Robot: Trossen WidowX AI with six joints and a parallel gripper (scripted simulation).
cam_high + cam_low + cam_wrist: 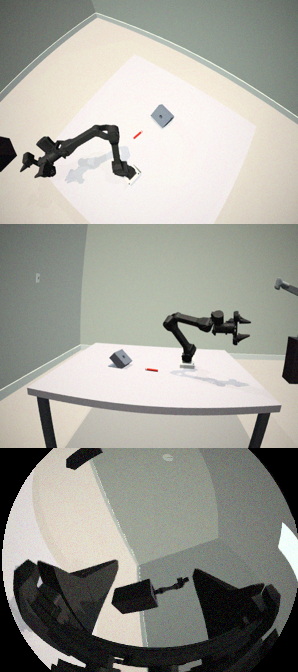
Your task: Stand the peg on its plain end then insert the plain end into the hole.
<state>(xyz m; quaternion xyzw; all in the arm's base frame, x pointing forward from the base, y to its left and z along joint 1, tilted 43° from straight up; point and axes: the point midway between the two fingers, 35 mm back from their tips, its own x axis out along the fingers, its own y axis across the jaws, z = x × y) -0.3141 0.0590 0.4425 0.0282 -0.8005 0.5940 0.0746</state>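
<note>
Right now my gripper tip is 590 mm short of the red peg, 190 mm to the left of it and 330 mm above it. Round my gripper tip: grey sloped panel: 790 mm ahead, 230 mm to the right, 290 mm below.
</note>
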